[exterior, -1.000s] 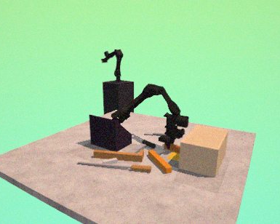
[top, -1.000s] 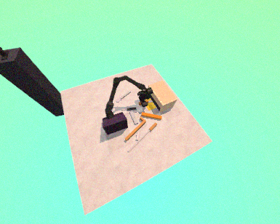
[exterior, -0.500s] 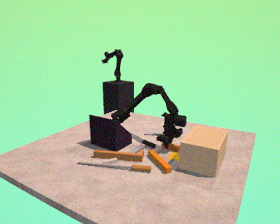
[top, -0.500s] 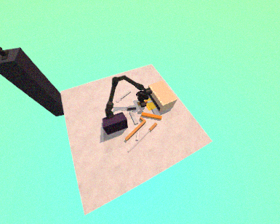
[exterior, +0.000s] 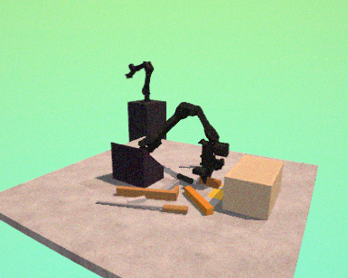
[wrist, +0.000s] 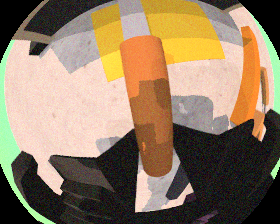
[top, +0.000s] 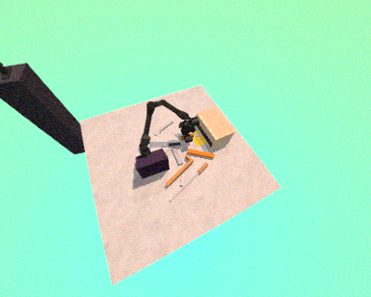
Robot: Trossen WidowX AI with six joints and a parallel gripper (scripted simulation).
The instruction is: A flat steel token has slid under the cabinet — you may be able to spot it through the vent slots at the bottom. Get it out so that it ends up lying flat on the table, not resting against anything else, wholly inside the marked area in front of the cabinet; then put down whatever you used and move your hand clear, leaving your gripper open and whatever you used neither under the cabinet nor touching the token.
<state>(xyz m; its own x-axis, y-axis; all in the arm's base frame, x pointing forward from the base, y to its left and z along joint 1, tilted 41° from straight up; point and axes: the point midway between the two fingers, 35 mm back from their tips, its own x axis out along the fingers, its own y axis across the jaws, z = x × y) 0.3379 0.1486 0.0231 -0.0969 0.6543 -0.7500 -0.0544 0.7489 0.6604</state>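
The dark-handled tool is 150 mm behind my gripper tip and 40 mm to the right of it. Also, from my gripper tip: orange bar (190 mm to the right, 80 mm ahead, 10 mm above).
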